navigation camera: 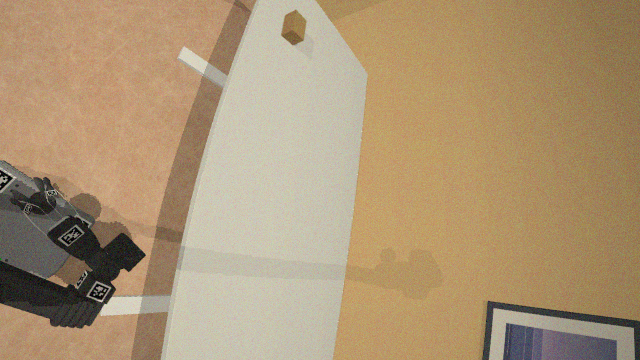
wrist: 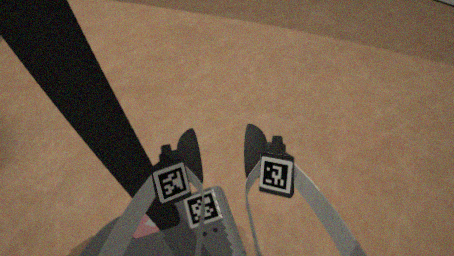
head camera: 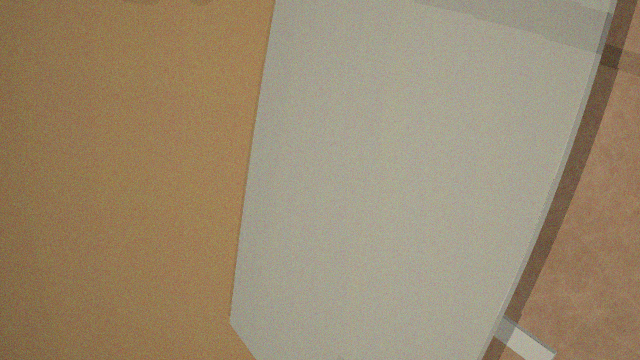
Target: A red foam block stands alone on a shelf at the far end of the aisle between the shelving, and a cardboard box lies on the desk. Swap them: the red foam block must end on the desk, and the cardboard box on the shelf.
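Pixels of known places: gripper, fingertip midpoint: (navigation camera: 25,184) (wrist: 222,145); robot's base at its link origin: (navigation camera: 41,201).
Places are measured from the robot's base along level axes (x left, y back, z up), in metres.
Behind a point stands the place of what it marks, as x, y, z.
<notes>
The cardboard box (navigation camera: 294,27) @[-0.091, -0.790, 0.770] is a small brown block on the white desk (head camera: 400,175) @[-0.379, -0.446, 0.720] (navigation camera: 280,175) @[-0.384, -0.409, 0.720], near the desk's far end at the top of the navigation view. My gripper (navigation camera: 40,200) (wrist: 222,145) @[0.060, -0.031, 0.436] is open, with bare floor showing between its two dark fingertips in the wrist view. It is folded back over the robot's base, off to the left of the desk in the navigation view and well away from the box. The red foam block and the shelf do not show in these views.
An orange-tan wall (head camera: 125,175) @[-0.809, -0.849, 1.040] (navigation camera: 475,175) @[-0.841, -0.765, 1.246] runs along the desk's back edge. White desk feet (head camera: 532,342) (navigation camera: 135,305) stick out over the reddish floor (head camera: 595,225) @[-0.179, -0.516, 0.001] (navigation camera: 115,100) @[0.073, -0.489, 0.000]. A framed picture (navigation camera: 565,314) @[-1.001, -0.301, 1.544] hangs on the wall. A black bar (wrist: 75,90) crosses the wrist view's left side.
</notes>
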